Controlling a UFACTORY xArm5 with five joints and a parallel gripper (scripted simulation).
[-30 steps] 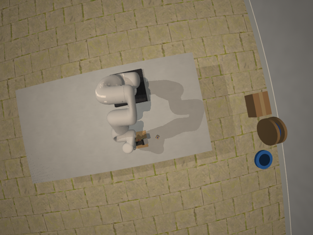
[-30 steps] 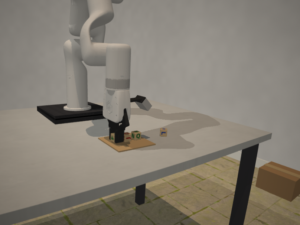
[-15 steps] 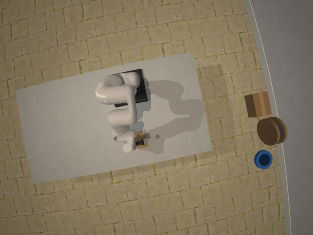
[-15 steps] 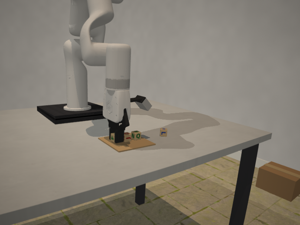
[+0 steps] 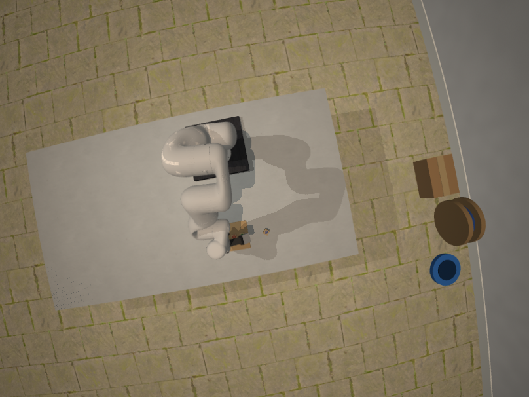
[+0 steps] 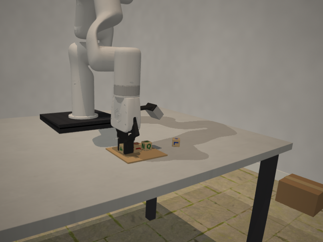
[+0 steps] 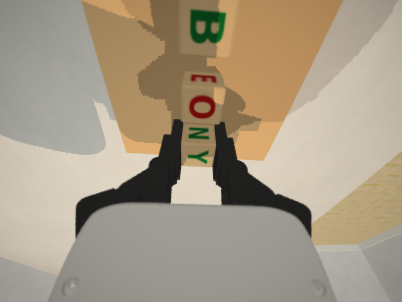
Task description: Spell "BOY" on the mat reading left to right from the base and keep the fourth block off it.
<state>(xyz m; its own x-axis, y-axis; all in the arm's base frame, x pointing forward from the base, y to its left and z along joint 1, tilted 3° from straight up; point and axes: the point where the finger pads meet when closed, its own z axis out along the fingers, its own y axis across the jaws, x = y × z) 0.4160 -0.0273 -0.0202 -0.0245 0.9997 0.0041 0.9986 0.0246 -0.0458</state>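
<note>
Right now my hand is 4 cm to the right of the tan mat and 3 cm above it.
</note>
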